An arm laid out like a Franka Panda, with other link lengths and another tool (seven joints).
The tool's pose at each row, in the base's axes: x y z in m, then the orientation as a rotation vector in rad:
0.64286, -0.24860, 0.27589, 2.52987, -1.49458, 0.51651
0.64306, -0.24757, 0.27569, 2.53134, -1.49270, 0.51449
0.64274, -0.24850, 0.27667, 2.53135, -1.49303, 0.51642
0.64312, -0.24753, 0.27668, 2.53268, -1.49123, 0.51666
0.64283, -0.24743, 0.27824, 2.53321, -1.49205, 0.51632
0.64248, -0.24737, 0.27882, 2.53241, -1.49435, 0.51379
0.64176, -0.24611, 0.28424, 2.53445, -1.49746, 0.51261
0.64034, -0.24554, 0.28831, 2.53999, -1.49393, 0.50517
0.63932, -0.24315, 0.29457, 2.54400, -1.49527, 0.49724
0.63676, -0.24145, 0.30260, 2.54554, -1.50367, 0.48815
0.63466, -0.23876, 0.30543, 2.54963, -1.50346, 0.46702
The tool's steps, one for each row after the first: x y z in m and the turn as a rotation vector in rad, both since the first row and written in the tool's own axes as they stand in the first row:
-0.00083, -0.00067, -0.00009, -0.00041, -0.00119, -0.00167
0.00015, 0.00003, -0.00078, 0.00060, -0.00036, -0.00130
-0.00047, -0.00078, -0.00101, 0.00117, -0.00041, -0.00270
-0.00010, -0.00064, -0.00255, 0.00164, -0.00109, -0.00230
-0.00009, -0.00038, -0.00318, 0.00051, -0.00256, -0.00086
0.00058, -0.00058, -0.00874, 0.00235, -0.00509, 0.00066
0.00099, 0.00022, -0.01300, 0.00191, -0.01053, -0.00330
0.00091, -0.00030, -0.01975, 0.00154, -0.01682, -0.00384
0.00137, 0.00079, -0.02827, 0.00087, -0.02445, 0.00056
-0.00071, 0.00119, -0.03217, -0.00591, -0.03680, -0.00203

